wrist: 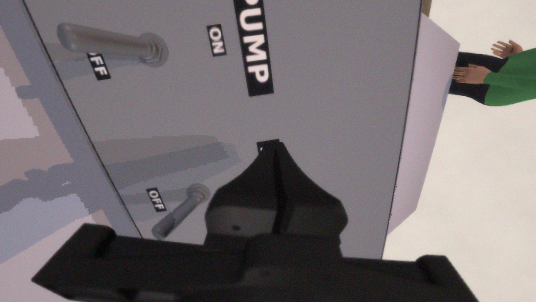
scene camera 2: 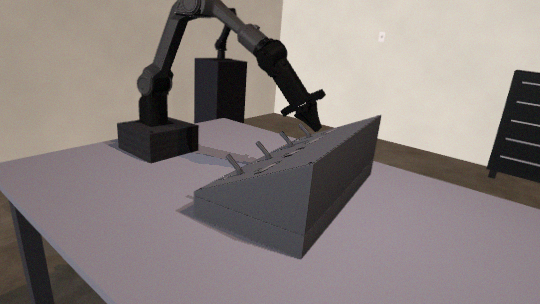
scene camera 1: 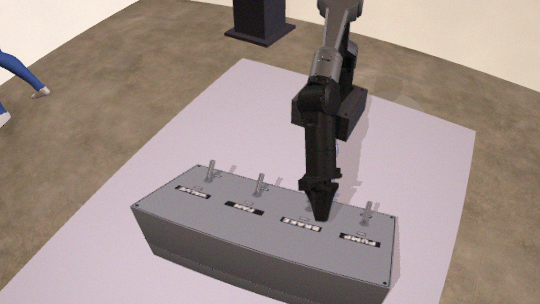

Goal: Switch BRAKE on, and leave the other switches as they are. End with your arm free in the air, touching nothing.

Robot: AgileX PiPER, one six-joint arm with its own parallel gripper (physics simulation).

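Note:
The grey switch box (scene camera 1: 325,252) (scene camera 2: 340,185) (wrist: 330,90) stands on the table. The BRAKE lever (scene camera 2: 285,138) (wrist: 181,214) leans towards its OFF label (wrist: 156,200); my gripper mostly hides it in scene camera 1. The PUMP lever (scene camera 1: 367,213) (scene camera 2: 304,130) (wrist: 105,40) leans towards OFF. The FAN lever (scene camera 1: 260,185) (scene camera 2: 262,150) and VALVE lever (scene camera 1: 211,171) (scene camera 2: 233,164) lean the same way. My gripper (scene camera 1: 321,219) (scene camera 2: 318,129) (wrist: 272,152) is shut and empty, its tips low over the panel on the label side of the BRAKE lever. Whether they touch the panel is unclear.
The table (scene camera 1: 200,125) (scene camera 2: 425,225) carries the box and the arm's base (scene camera 1: 352,112) (scene camera 2: 157,142). A dark pedestal (scene camera 1: 259,22) (scene camera 2: 220,90) stands behind, and a dark drawer cabinet (scene camera 2: 520,125) at the right. People partly show at the edges of scene camera 1 and the wrist view.

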